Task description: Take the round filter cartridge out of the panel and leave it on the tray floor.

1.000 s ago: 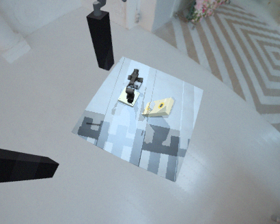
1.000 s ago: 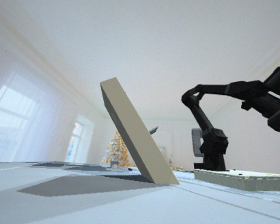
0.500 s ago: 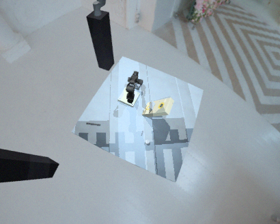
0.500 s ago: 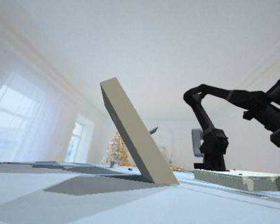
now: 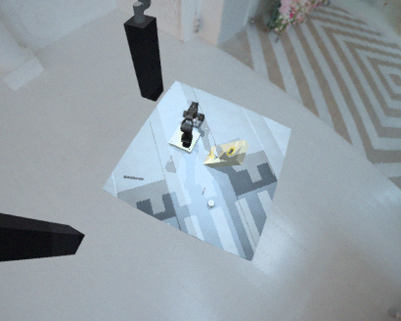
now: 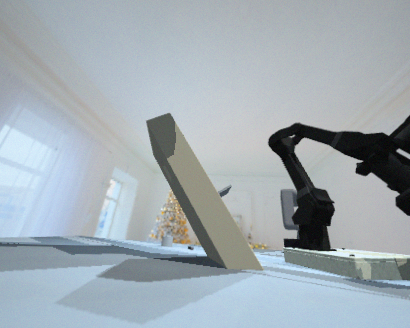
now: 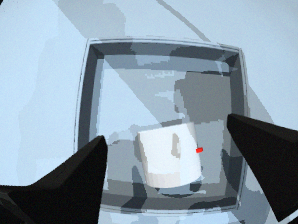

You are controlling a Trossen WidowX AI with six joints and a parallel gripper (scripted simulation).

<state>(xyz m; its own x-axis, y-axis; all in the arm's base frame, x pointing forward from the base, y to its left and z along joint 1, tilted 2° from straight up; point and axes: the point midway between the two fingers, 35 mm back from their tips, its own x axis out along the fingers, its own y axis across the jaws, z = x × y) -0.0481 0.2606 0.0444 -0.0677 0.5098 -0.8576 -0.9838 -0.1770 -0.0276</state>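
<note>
Now: the round grey filter cartridge 20 mm to the right of my gripper tip and 20 mm below it. The rest, counted from my gripper tip: tan service panel 380 mm ahead, 290 mm to the right, 100 mm above.
</note>
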